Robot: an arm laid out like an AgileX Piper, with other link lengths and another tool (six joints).
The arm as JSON. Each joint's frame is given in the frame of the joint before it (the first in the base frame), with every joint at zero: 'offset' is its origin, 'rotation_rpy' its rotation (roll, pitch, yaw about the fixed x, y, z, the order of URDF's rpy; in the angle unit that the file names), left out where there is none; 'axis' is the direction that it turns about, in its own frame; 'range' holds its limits. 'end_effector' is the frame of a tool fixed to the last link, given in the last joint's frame.
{
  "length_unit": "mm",
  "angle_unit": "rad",
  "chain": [
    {
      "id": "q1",
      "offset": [
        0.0,
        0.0,
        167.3
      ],
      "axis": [
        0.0,
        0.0,
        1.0
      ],
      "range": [
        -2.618,
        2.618
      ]
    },
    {
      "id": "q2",
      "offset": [
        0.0,
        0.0,
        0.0
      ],
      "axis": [
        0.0,
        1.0,
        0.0
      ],
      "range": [
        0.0,
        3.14
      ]
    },
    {
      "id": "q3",
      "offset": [
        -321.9,
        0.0,
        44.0
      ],
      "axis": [
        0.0,
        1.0,
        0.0
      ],
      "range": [
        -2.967,
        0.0
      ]
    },
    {
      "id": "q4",
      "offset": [
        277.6,
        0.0,
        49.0
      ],
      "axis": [
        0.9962,
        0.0,
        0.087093
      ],
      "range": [
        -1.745,
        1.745
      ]
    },
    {
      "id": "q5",
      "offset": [
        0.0,
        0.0,
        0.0
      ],
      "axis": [
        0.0,
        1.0,
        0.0
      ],
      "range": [
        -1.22,
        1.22
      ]
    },
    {
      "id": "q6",
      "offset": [
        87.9,
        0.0,
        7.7
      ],
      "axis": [
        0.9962,
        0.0,
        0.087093
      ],
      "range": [
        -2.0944,
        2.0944
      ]
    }
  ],
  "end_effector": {
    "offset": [
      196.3,
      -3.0,
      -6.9
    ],
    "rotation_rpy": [
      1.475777,
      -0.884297,
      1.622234
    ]
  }
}
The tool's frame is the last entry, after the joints.
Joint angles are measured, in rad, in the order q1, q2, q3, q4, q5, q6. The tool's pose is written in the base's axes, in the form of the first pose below.
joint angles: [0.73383, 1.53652, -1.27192, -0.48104, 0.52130, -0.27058]
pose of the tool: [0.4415 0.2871 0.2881 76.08 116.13 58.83]
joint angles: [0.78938, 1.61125, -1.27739, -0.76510, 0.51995, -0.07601]
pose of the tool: [0.4583 0.2985 0.2758 69.45 114.29 54.47]
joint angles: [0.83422, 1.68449, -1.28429, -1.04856, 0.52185, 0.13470]
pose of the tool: [0.4749 0.3147 0.2701 63.18 111.42 52.69]
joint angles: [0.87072, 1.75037, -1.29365, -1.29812, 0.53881, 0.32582]
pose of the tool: [0.4876 0.3333 0.2684 57.61 108.45 52.38]
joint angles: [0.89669, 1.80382, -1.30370, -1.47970, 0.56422, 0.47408]
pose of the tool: [0.4959 0.3497 0.2673 53.92 105.89 52.90]
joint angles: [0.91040, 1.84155, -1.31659, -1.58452, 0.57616, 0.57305]
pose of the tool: [0.5008 0.3633 0.2660 52.34 104.32 54.26]
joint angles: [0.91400, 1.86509, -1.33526, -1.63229, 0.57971, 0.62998]
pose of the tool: [0.5053 0.3718 0.2671 52.37 103.18 55.74]
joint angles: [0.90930, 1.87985, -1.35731, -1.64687, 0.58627, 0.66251]
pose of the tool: [0.5115 0.3732 0.2706 53.66 101.74 56.80]
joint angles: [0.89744, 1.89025, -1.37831, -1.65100, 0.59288, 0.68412]
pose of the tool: [0.5196 0.3696 0.2749 55.34 100.13 57.44]
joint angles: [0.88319, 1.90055, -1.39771, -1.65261, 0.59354, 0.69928]
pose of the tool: [0.5277 0.3658 0.2777 56.78 98.88 57.92]
